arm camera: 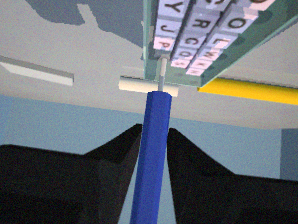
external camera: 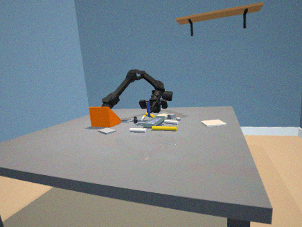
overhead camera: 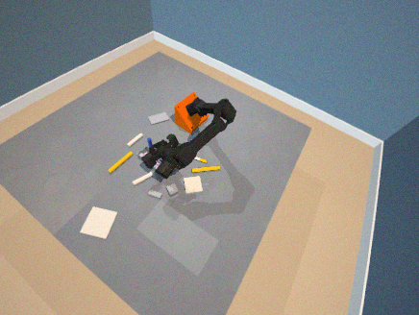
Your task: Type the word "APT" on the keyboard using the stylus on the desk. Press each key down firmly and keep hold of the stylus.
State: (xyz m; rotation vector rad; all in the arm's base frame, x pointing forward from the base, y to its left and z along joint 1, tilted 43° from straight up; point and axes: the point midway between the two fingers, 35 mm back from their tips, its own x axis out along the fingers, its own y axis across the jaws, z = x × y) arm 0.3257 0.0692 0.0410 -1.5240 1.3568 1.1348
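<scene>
Right now my gripper tip is 10 mm short of the keyboard, 40 mm to the right of it and 70 mm above it. Also, from my gripper tip: blue stylus 10 mm below; then stylus tip 50 mm below; then yellow bar 130 mm ahead, 80 mm to the right, 70 mm below.
</scene>
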